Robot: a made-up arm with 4 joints.
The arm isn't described. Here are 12 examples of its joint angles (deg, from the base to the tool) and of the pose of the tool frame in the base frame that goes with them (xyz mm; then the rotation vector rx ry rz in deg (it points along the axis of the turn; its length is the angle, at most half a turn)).
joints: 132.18 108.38 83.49 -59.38
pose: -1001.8 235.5 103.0 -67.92 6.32 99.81
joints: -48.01 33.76 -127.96 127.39
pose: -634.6 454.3 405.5 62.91 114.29 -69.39
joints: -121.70 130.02 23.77 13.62
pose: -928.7 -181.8 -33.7 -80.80 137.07 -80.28
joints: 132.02 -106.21 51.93 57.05
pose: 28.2 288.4 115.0 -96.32 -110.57 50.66
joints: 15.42 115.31 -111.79 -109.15
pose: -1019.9 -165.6 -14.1 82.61 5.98 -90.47
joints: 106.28 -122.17 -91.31 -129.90
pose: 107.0 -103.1 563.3 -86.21 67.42 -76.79
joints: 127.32 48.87 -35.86 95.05
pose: -494.5 -437.8 -300.3 -44.67 32.69 -49.66
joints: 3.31 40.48 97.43 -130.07
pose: -735.7 653.8 321.0 -64.99 -72.57 -73.69
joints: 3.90 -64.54 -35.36 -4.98
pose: 308.7 -21.5 203.1 12.13 31.96 -61.86
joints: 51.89 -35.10 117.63 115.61
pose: -119.5 416.4 -107.7 5.61 -33.02 107.41
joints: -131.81 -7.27 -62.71 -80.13
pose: 13.2 -379.4 796.3 50.18 -11.36 64.31
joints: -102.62 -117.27 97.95 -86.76
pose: 224.3 -133.3 -86.4 -84.58 84.55 -49.46
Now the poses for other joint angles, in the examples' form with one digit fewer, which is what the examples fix.
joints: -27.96 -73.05 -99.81 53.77
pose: 135 116 -41 116.1 87.3 -86.9
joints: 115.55 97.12 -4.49 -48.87
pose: -1060 -24 -213 -114.3 75.1 106.0
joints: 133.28 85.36 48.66 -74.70
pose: -1033 -53 -222 -120.9 6.4 115.7
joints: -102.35 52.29 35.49 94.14
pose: -578 -289 671 -128.6 47.1 -62.1
